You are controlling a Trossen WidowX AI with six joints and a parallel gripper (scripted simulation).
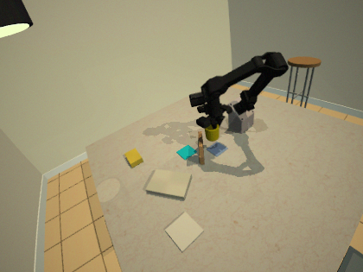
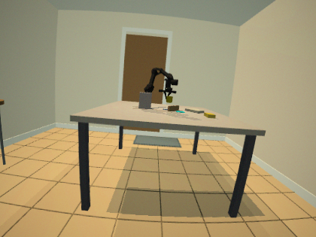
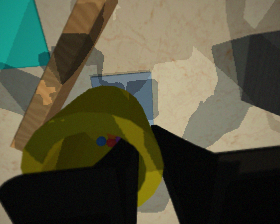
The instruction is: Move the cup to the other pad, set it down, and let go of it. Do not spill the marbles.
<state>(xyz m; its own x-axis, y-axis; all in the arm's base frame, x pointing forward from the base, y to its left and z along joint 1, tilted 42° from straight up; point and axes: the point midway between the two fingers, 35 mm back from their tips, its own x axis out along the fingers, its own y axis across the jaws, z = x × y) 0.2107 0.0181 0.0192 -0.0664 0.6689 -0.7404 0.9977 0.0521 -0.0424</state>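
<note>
The teal pad lies 15 cm ahead of my gripper tip, 9 cm to the right of it and 12 cm below it. Round my gripper tip: blue-grey pad (2 cm ahead, 1 cm to the left, 12 cm below); yellow cup (2 cm ahead); red marble (3 cm ahead, 2 cm to the left, 2 cm below).
</note>
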